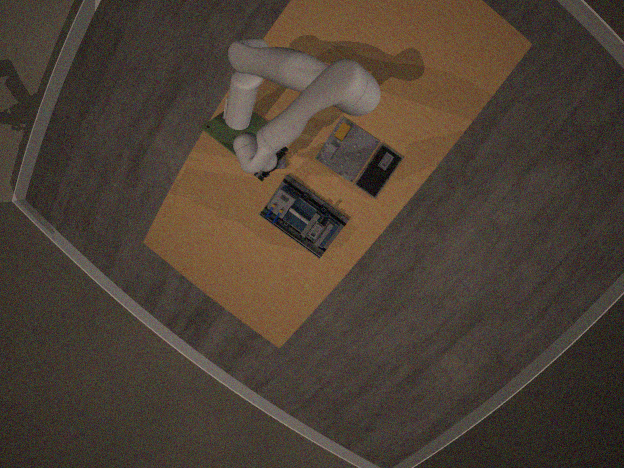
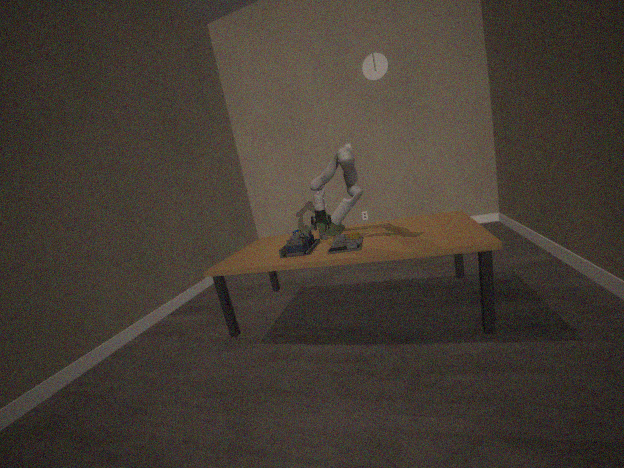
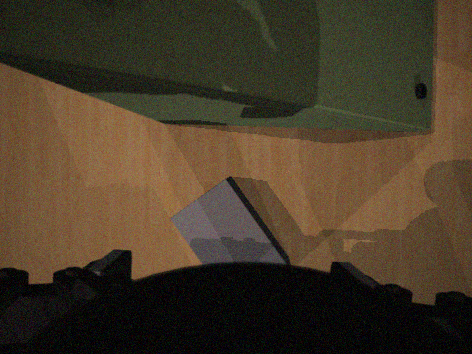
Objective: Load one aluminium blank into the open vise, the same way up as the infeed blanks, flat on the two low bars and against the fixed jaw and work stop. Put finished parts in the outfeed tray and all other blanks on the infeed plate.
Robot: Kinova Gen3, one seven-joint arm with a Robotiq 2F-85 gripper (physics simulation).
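Frame: origin at the arm's base, x ahead, y left, z up, level; centimetres.
Seen in the pictures: gripper, fingertip midpoint: (image 2: 321, 230); arm's base, origin of the base link: (image 1: 237, 120) (image 2: 334, 221).
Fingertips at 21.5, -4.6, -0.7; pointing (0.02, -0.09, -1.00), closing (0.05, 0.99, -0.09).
Observation:
Pixels of each thing's top centre, then the offset from my fingertips to it, as dx, dy, dz. Level surfaces: height alone.
- grey aluminium blank, middle of its top: (image 3: 231, 246) -0.7, -0.3, -3.4
- wooden table, its level: dz -6.7
- vise, middle of its top: (image 1: 300, 220) (image 2: 298, 234) +20.2, -10.2, +3.2
- grey plate, middle of its top: (image 1: 347, 149) (image 2: 347, 241) +17.6, +20.4, -5.9
- yellow piece, middle of its top: (image 1: 342, 131) +12.2, +24.5, -2.3
- small grey part, middle of its top: (image 1: 386, 161) +31.6, +25.9, -2.6
A grey aluminium blank (image 3: 224, 221) lies skewed on the wooden table (image 1: 217, 241) (image 3: 112, 175), just in front of the green plate (image 3: 361, 70) (image 1: 219, 130) (image 2: 334, 229). My gripper (image 3: 230, 279) (image 1: 266, 171) (image 2: 319, 224) is open and low over the table. The blank's near end sits between the fingers, partly hidden by the gripper body. The fingers do not close on it. The vise (image 1: 305, 215) (image 2: 298, 244) stands a little to one side, its jaws open. I cannot tell what lies in it.
A grey plate (image 1: 352, 150) (image 2: 346, 243) with a yellow piece (image 1: 343, 132) lies beyond the vise. Next to it is a black tray (image 1: 375, 176) holding a small grey part (image 1: 385, 161). My arm arches over the green plate.

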